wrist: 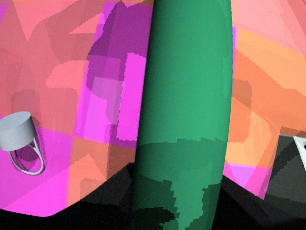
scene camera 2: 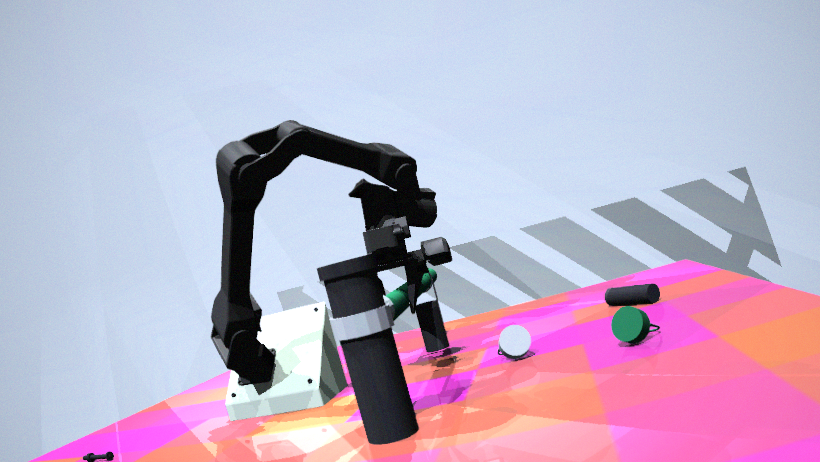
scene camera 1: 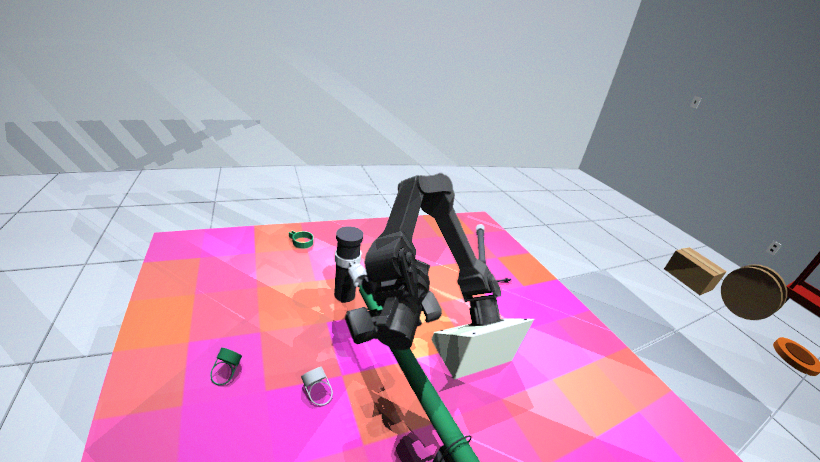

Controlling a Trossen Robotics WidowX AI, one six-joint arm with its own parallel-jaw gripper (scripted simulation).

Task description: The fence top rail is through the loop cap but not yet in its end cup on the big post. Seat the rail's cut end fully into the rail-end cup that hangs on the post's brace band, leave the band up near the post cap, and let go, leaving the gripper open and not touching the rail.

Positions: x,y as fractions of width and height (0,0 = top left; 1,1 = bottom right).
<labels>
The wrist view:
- gripper: 0.56,0.75
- green top rail: 0.60,0.55
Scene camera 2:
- gripper: 0.49,0.69
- green top rail: 0.49,0.64
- post: 0.46,0.79
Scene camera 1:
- gripper: 0.47,0.72
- post: 0.43,0.52
</labels>
